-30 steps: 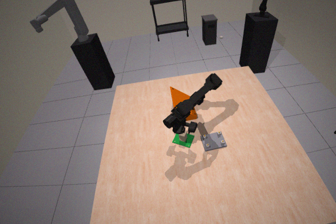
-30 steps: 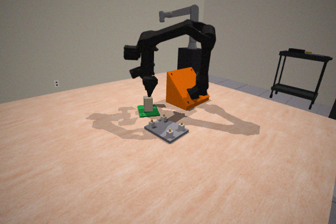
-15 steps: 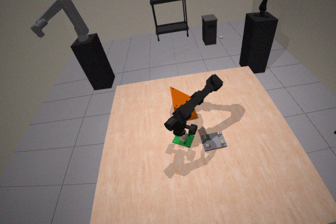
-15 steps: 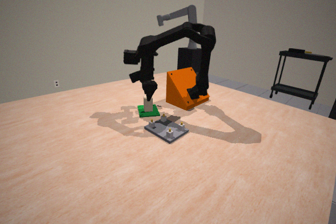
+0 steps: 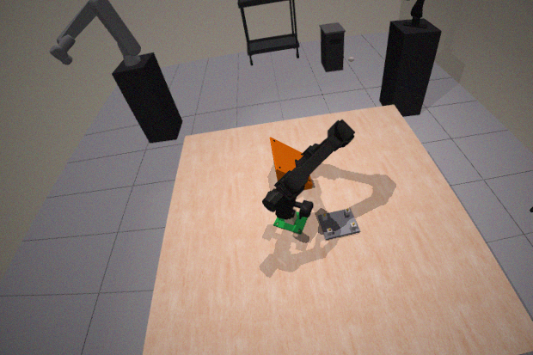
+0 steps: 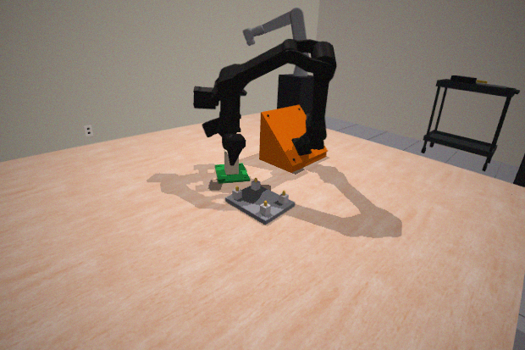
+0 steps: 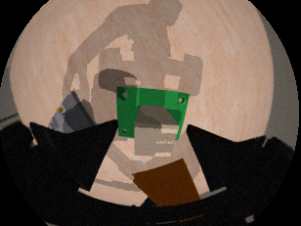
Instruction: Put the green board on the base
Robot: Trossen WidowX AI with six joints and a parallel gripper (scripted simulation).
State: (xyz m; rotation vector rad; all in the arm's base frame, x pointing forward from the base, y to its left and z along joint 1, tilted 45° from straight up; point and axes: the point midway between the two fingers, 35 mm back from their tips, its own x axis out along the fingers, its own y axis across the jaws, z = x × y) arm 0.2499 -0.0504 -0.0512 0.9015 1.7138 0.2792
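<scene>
My gripper tip is 30 mm above the green board. Round my gripper tip: grey base (40 mm ahead, 190 mm to the left, 40 mm below).
</scene>
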